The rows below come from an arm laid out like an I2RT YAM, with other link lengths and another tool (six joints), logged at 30 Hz.
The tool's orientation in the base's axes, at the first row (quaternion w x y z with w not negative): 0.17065 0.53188 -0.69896 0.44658
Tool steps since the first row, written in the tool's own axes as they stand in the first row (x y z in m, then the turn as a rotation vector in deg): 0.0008 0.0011 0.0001 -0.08 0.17 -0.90; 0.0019 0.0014 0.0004 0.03 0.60 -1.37; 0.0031 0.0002 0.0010 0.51 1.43 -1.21; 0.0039 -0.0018 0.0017 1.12 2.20 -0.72; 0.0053 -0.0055 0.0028 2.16 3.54 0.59; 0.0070 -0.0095 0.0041 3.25 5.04 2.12; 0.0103 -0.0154 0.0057 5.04 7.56 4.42; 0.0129 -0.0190 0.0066 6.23 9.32 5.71; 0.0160 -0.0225 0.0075 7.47 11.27 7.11; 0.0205 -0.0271 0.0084 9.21 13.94 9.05; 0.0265 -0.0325 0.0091 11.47 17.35 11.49; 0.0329 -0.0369 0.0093 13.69 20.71 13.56; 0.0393 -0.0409 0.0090 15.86 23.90 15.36
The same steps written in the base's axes. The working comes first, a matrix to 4 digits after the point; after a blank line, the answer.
The tool's axes in the first row as the columns of a matrix, in the base's axes (used below as rounded here):
-0.3760 -0.8959 0.2365
-0.5911 0.0353 -0.8058
0.7136 -0.4428 -0.5429

-0.0013 -0.0005 0.0000 -0.34 0.78 0.36; -0.0019 -0.0014 0.0005 -0.87 1.11 0.50; -0.0011 -0.0026 0.0016 -1.76 0.72 0.39; 0.0005 -0.0037 0.0027 -2.56 0.00 0.22; 0.0036 -0.0056 0.0047 -3.84 -1.63 -0.35; 0.0068 -0.0078 0.0070 -5.24 -3.45 -1.06; 0.0113 -0.0112 0.0111 -7.62 -6.27 -2.15; 0.0137 -0.0136 0.0140 -9.34 -7.95 -2.78; 0.0159 -0.0163 0.0173 -11.22 -9.75 -3.52; 0.0186 -0.0198 0.0221 -13.81 -12.24 -4.51; 0.0213 -0.0241 0.0284 -17.14 -15.43 -5.74; 0.0229 -0.0282 0.0348 -20.49 -18.29 -6.76; 0.0240 -0.0319 0.0413 -23.74 -20.91 -7.60
